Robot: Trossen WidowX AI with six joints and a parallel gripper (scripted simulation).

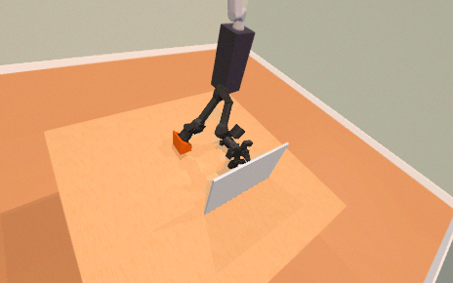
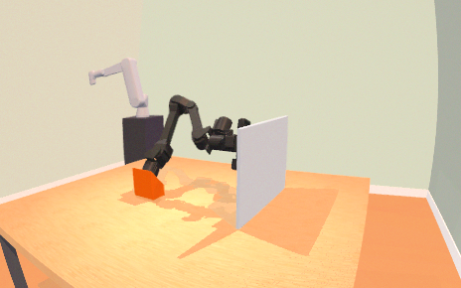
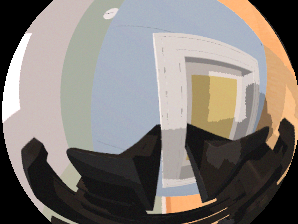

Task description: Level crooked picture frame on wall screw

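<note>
My gripper tip is now 20 mm to the left of the picture frame and 50 mm above it. Round my gripper tip: wall panel (10 mm ahead, 20 mm to the right, 60 mm below).
</note>
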